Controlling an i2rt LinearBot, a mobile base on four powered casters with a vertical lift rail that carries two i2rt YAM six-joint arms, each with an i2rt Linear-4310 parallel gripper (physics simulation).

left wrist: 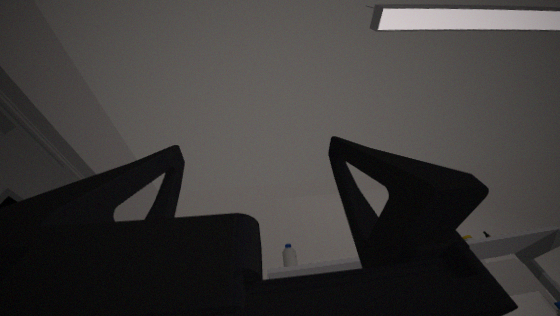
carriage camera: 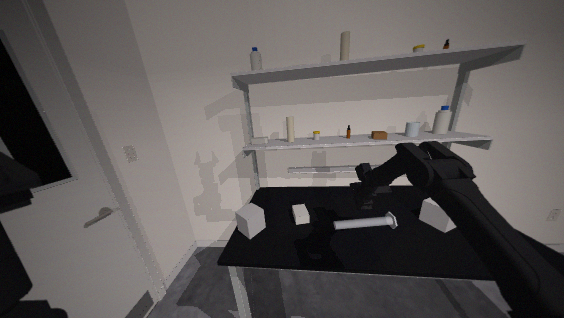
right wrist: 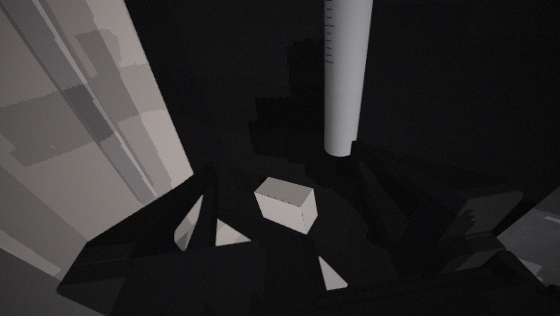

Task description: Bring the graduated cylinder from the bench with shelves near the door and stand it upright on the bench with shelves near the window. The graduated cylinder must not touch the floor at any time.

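Frame: origin at the left arm's base, x right, y ahead, z up, level; millimetres.
Seen in the pictures: left gripper, fingertip midpoint: (left wrist: 257,149); right gripper, fingertip midpoint: (carriage camera: 355,200) (right wrist: 283,159).
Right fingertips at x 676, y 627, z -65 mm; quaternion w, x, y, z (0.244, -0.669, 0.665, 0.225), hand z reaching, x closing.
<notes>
Pixels of each thing's top centre, then the offset from my right fingertips to it. "pt": a spot on its surface instead. Level surfaces: height alone.
- graduated cylinder, surface spot: (right wrist: 346,85) pt dx +2, dy +6, dz -144 mm
- black bench, surface height: dz -193 mm
- white cube, top centre: (carriage camera: 249,210) dx -595, dy +39, dz -63 mm
- small white box, top centre: (right wrist: 279,212) (carriage camera: 300,209) dx -290, dy +123, dz -135 mm
- white block, top centre: (carriage camera: 443,202) dx +490, dy +32, dz -63 mm
- lower shelf, surface height: dz +260 mm
The graduated cylinder (carriage camera: 362,223) (right wrist: 346,85) lies on its side on the black bench (carriage camera: 390,260), its hexagonal foot toward the right in the carriage view. My right gripper (carriage camera: 366,204) (right wrist: 283,159) is open and empty, above the bench and a little behind the cylinder in the carriage view. In the right wrist view the cylinder's rim end shows near the tip of the right-hand finger; whether they touch is unclear. My left gripper (left wrist: 257,149) is open and empty, pointing at the upper wall and ceiling. Its fingertips do not show clearly in the carriage view.
A white cube (carriage camera: 251,221), a small white box (carriage camera: 301,214) (right wrist: 287,204) and another white block (carriage camera: 437,216) stand on the bench. Above are a lower shelf (carriage camera: 330,144) and an upper shelf (carriage camera: 300,73), both holding bottles and jars. A door (carriage camera: 60,235) is at the left.
</notes>
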